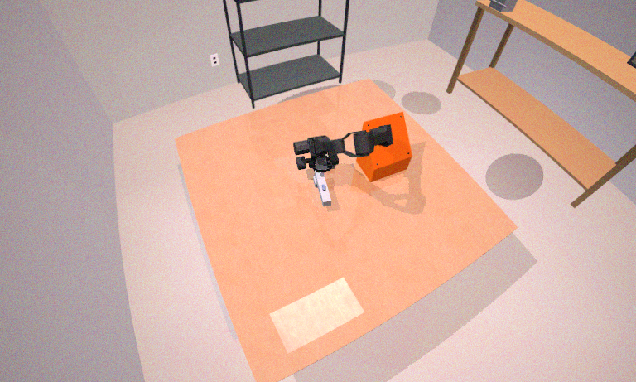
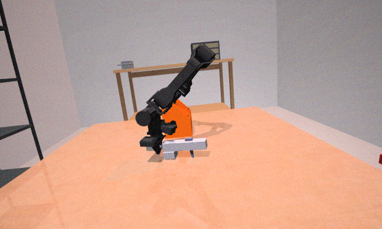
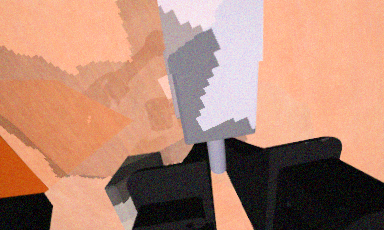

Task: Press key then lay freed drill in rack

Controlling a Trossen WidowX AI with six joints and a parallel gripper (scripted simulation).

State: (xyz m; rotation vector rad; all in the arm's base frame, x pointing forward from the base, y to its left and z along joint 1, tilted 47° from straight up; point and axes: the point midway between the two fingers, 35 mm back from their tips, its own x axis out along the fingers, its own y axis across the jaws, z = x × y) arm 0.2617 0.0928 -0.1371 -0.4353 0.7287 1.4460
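Now: the drill 50 mm to the left of my gripper tip, 40 mm above it and 10 mm ahead of it. From my gripper tip the other things lie so: rack: 80 mm behind, 40 mm to the right; then blue key: 140 mm to the left, 40 mm above, 30 mm ahead.
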